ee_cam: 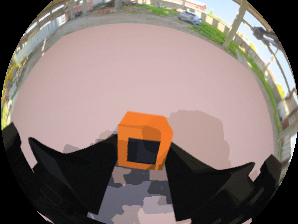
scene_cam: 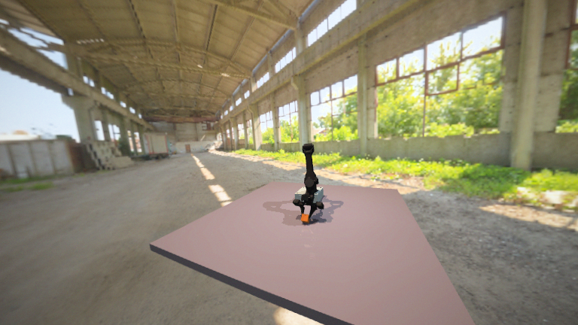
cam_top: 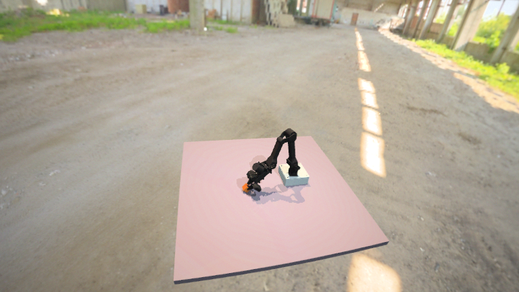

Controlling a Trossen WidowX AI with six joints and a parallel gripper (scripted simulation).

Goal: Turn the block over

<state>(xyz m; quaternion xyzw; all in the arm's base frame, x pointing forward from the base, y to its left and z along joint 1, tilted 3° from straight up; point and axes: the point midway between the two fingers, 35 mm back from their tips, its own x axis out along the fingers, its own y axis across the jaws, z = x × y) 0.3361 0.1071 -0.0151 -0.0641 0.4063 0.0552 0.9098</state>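
Right now the block is 1 cm above my gripper tip.
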